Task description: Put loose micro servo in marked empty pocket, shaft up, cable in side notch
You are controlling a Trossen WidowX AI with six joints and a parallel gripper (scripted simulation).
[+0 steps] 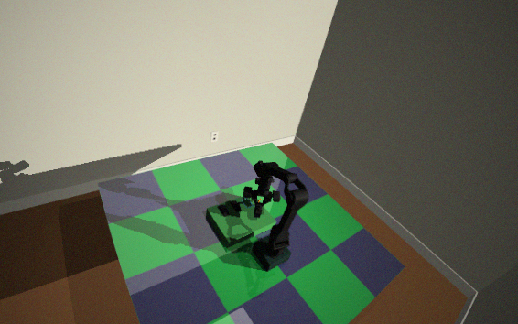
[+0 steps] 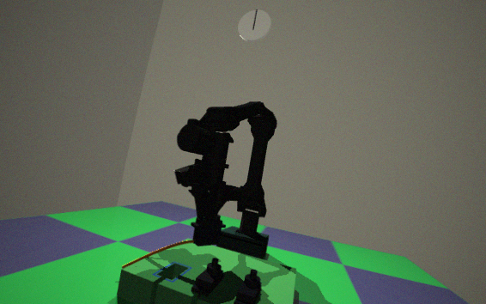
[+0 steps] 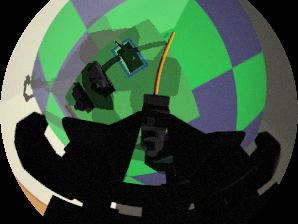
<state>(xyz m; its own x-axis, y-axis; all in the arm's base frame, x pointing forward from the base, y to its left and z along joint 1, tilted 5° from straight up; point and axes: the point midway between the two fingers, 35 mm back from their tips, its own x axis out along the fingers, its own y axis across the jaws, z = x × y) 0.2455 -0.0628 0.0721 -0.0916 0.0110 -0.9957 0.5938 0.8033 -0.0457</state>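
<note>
The green robot deck lies 1 cm behind my gripper tip, 7 cm to the left of it and 10 cm below it.
</note>
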